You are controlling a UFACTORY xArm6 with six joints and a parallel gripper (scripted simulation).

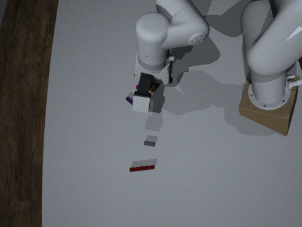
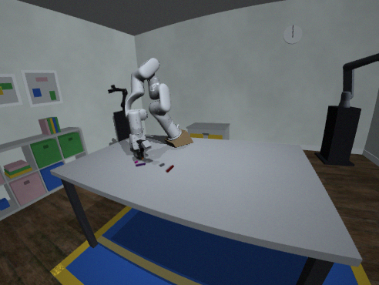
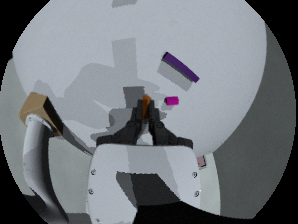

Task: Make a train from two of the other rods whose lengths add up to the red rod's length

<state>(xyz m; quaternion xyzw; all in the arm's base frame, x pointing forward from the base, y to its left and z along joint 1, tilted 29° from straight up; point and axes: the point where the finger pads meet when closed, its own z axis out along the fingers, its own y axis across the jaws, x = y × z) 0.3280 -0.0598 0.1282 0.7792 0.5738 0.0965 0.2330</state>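
The orange rod is 20 mm below my hand. From my hand the other things lie so: red rod (70 mm ahead, 250 mm to the left, 30 mm below); then magenta rod (40 mm ahead, 10 mm to the right, 30 mm below); then purple rod (70 mm ahead, 40 mm to the left, 30 mm below).
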